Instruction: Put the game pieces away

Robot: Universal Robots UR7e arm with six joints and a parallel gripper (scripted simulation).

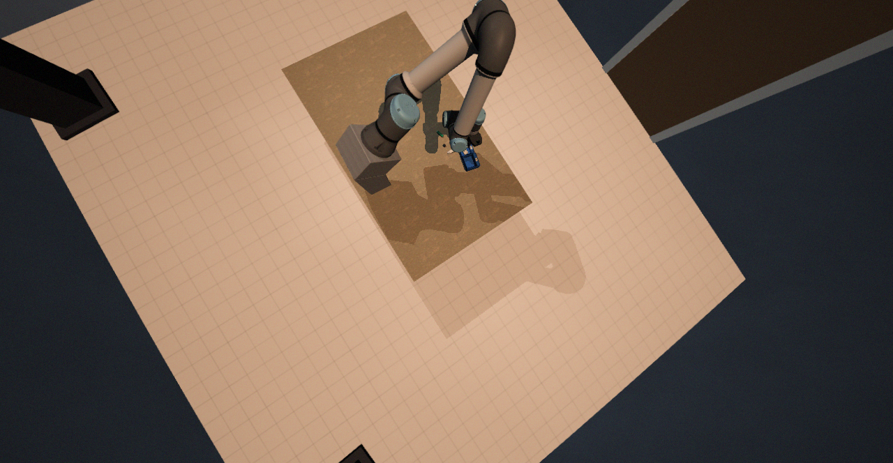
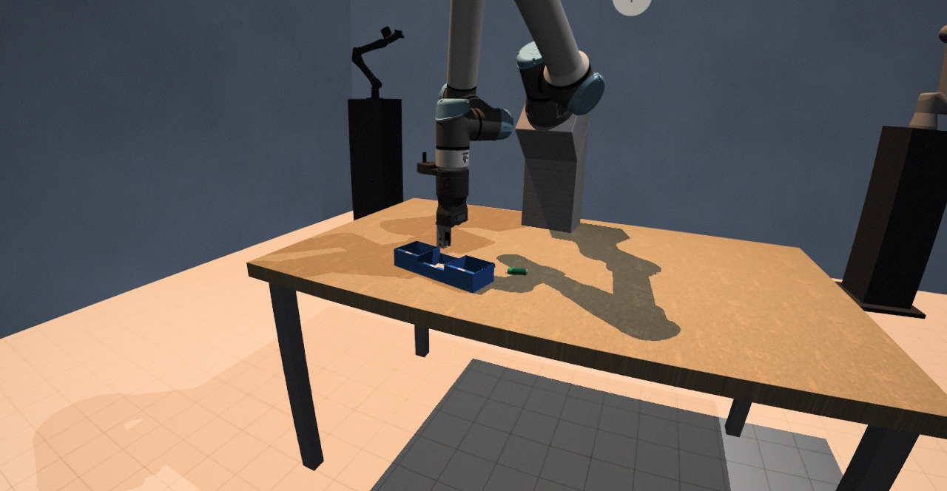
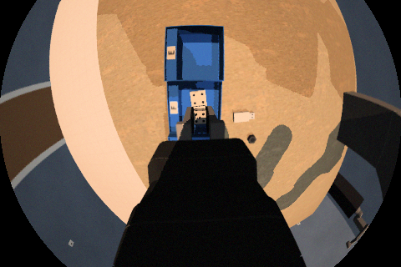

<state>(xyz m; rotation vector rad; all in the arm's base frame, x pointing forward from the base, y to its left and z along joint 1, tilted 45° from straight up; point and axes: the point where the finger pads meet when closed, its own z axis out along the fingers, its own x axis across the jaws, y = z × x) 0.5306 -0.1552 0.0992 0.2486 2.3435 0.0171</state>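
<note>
My gripper is now 1 cm short of the blue bin and 6 cm above it. From my hand the other things lie so: pale domino-like tile (7 cm below); pale flat block (8 cm behind, 5 cm to the left, 8 cm below); pale cube (1 cm below).
</note>
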